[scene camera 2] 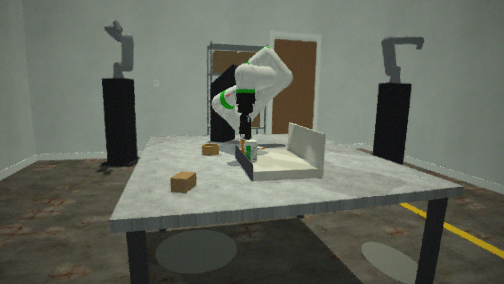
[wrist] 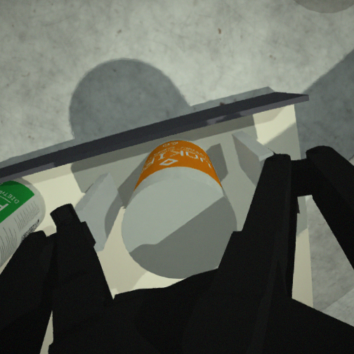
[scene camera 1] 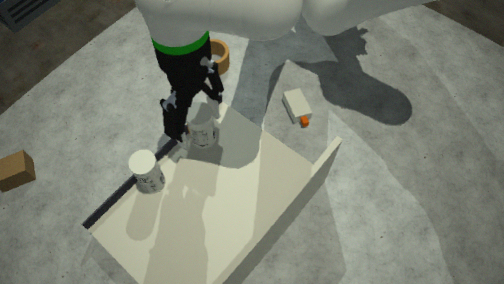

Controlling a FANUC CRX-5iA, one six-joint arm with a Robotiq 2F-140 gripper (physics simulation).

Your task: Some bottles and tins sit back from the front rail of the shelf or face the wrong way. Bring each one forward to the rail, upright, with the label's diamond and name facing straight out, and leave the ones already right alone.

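Places are measured from the arm's base along level axes (x ahead, y left, z up), in millimetres.
Pixels of known places: gripper, fingertip midpoint: [scene camera 2: 244, 149].
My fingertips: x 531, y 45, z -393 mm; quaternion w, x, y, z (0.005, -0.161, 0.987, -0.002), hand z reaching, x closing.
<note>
Behind a point stands the place of what it marks.
A white-lidded bottle with an orange label [scene camera 1: 202, 134] @(x 539, y 81, z -354 mm) [scene camera 2: 242, 145] @(x 551, y 36, z -367 mm) [wrist: 177, 220] stands upright on the shelf [scene camera 1: 235, 200] @(x 551, y 221, z -415 mm) [scene camera 2: 287, 161] @(x 657, y 254, z -415 mm), close behind its dark front rail [scene camera 1: 110, 203] @(x 776, y 87, z -402 mm) [scene camera 2: 244, 164] @(x 692, y 59, z -427 mm) [wrist: 150, 135]. In the wrist view its diamond and name face the rail. A white-lidded bottle with a green label [scene camera 1: 149, 176] @(x 677, y 114, z -337 mm) [scene camera 2: 251, 151] @(x 702, y 90, z -363 mm) [wrist: 17, 212] stands upright near the rail, on the left in the wrist view; its name is partly cut off. My gripper [scene camera 1: 199, 120] @(x 531, y 45, z -393 mm) [scene camera 2: 245, 137] [wrist: 174, 169] is open, its fingers on either side of the orange-labelled bottle with gaps at both sides.
A pale box with an orange end [scene camera 1: 297, 104] @(x 288, y 95, z -425 mm) lies on the table beside the shelf. An orange-brown ring [scene camera 1: 225, 56] @(x 358, y -121, z -402 mm) [scene camera 2: 210, 149] @(x 426, y -151, z -419 mm) is behind the gripper. A brown block [scene camera 1: 17, 170] @(x 942, y -115, z -403 mm) [scene camera 2: 183, 182] @(x 1011, y -127, z -415 mm) sits in front of the rail. The shelf's back panel [scene camera 1: 300, 200] @(x 468, y 317, z -335 mm) [scene camera 2: 306, 145] @(x 608, y 344, z -347 mm) stands tall.
</note>
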